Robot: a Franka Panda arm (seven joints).
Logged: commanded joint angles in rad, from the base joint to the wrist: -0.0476 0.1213 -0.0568 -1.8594 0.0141 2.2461 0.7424; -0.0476 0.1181 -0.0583 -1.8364 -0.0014 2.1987 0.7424; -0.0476 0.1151 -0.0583 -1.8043 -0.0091 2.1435 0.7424; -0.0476 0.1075 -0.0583 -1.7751 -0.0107 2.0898 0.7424; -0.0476 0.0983 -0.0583 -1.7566 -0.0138 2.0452 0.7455; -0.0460 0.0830 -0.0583 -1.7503 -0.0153 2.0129 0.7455; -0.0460 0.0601 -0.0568 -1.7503 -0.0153 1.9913 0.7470; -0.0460 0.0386 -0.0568 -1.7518 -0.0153 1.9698 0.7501; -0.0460 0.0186 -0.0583 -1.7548 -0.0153 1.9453 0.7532; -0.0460 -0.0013 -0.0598 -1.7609 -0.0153 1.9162 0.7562; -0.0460 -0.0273 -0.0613 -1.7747 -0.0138 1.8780 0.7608; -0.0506 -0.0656 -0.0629 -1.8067 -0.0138 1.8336 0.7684; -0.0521 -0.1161 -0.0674 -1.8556 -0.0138 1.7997 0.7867
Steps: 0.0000 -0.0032 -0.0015 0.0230 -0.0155 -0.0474 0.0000; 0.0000 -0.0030 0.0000 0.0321 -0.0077 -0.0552 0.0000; 0.0000 -0.0076 0.0000 0.0292 -0.0016 -0.0537 0.0000; 0.0000 -0.0092 0.0000 0.0185 -0.0031 -0.0446 0.0031; 0.0016 -0.0153 0.0000 0.0063 -0.0015 -0.0323 0.0000; 0.0000 -0.0229 0.0015 0.0000 0.0000 -0.0216 0.0015; 0.0000 -0.0215 0.0000 -0.0015 0.0000 -0.0215 0.0031; 0.0000 -0.0200 -0.0015 -0.0030 0.0000 -0.0245 0.0031; 0.0000 -0.0199 -0.0015 -0.0061 0.0000 -0.0291 0.0030; 0.0000 -0.0260 -0.0015 -0.0138 0.0015 -0.0382 0.0046; -0.0046 -0.0383 -0.0016 -0.0320 0.0000 -0.0444 0.0076; -0.0015 -0.0505 -0.0045 -0.0489 0.0000 -0.0339 0.0183
